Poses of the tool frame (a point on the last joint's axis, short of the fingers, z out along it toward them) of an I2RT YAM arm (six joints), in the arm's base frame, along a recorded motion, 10 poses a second.
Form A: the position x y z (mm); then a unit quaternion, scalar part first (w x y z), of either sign.
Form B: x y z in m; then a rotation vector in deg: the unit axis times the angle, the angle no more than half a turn. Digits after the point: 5 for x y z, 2 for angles.
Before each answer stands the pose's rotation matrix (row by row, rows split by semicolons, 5 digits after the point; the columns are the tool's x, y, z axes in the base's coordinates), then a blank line. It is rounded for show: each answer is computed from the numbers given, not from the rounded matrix.
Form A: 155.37 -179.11 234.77 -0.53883 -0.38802 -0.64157 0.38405
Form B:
-0.11821 0.91176 0.39335; 0.08401 0.40389 -0.91094; -0.98943 -0.07464 -0.12434

0.15537 -0.17911 0.23477 52.87 87.42 -52.33
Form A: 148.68 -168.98 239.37 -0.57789 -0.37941 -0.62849 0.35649
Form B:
-0.04418 0.88894 0.45589; 0.06489 0.45792 -0.88662; -0.99691 -0.00959 -0.07791

0.14868 -0.16898 0.23937 50.86 84.25 -47.79
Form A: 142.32 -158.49 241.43 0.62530 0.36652 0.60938 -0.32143
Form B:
0.05068 0.84868 0.52647; 0.04472 0.52469 -0.85012; -0.99771 0.06662 -0.01136

0.14232 -0.15849 0.24143 48.18 80.11 -42.26
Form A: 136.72 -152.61 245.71 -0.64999 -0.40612 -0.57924 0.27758
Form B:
0.17485 0.83134 0.52754; 0.10963 0.51603 -0.84953; -0.97847 0.20638 -0.00091

0.13672 -0.15261 0.24571 52.86 75.40 -36.13
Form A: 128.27 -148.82 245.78 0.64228 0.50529 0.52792 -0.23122
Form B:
0.33568 0.83052 0.44448; 0.23649 0.38244 -0.89320; -0.91181 0.40494 -0.06803

0.12827 -0.14882 0.24578 65.97 68.93 -30.19
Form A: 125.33 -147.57 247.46 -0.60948 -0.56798 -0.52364 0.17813
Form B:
0.38814 0.81197 0.43595; 0.37770 0.29133 -0.87890; -0.84065 0.50579 -0.19360

0.12533 -0.14757 0.24746 75.15 69.28 -23.57
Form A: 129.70 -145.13 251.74 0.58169 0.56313 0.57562 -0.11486
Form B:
0.31094 0.78192 0.54030; 0.51467 0.33939 -0.78736; -0.79902 0.52290 -0.29689

0.12970 -0.14513 0.25174 75.36 77.04 -15.37
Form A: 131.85 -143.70 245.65 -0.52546 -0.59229 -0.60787 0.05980
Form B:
0.25383 0.78292 0.56799; 0.65723 0.29123 -0.69515; -0.70966 0.54975 -0.44063

0.13185 -0.14370 0.24565 81.17 83.31 -8.20
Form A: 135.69 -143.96 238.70 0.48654 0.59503 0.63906 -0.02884
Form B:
0.18155 0.78857 0.58753; 0.73245 0.29022 -0.61587; -0.65617 0.54214 -0.52490

0.13569 -0.14396 0.23870 82.94 89.07 -4.02
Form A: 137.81 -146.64 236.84 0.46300 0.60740 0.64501 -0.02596
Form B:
0.16659 0.80758 0.56573; 0.75951 0.26079 -0.59593; -0.62881 0.52896 -0.56992

0.13781 -0.14664 0.23684 85.55 90.85 -3.66
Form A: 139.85 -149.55 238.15 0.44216 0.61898 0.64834 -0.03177
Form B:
0.15729 0.83072 0.53401; 0.77453 0.23171 -0.58857; -0.61267 0.50618 -0.60697

0.13985 -0.14955 0.23815 88.00 92.17 -4.52
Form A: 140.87 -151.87 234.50 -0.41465 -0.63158 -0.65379 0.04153
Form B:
0.14166 0.86029 0.48973; 0.79141 0.19876 -0.57808; -0.59465 0.46947 -0.65268

0.14087 -0.15187 0.23450 90.93 94.12 -5.98
